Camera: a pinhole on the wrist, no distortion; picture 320 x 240 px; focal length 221.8 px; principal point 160.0 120.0 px. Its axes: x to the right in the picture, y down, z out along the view. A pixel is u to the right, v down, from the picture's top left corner.
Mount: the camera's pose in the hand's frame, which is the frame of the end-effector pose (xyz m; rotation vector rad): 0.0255 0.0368 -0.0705 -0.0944 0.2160 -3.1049
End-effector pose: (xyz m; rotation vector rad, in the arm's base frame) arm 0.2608 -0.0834 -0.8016 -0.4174 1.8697 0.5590
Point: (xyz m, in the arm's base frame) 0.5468 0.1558 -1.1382
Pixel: 97.7 112.7
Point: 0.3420 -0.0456 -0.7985
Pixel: 257.6 155.8
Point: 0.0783 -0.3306 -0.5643
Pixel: behind the camera
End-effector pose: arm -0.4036 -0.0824 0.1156 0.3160 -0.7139 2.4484
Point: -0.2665 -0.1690 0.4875
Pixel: 195.0 191.8
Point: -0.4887 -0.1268 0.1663
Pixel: 100.0 52.9
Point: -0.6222 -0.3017 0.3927
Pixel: 84.7 20.0
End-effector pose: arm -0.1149 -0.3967 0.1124 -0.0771 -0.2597 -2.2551
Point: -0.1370 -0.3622 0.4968
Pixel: 164.6 95.7
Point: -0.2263 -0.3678 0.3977
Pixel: 135.6 146.8
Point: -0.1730 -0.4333 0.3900
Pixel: 121.5 99.6
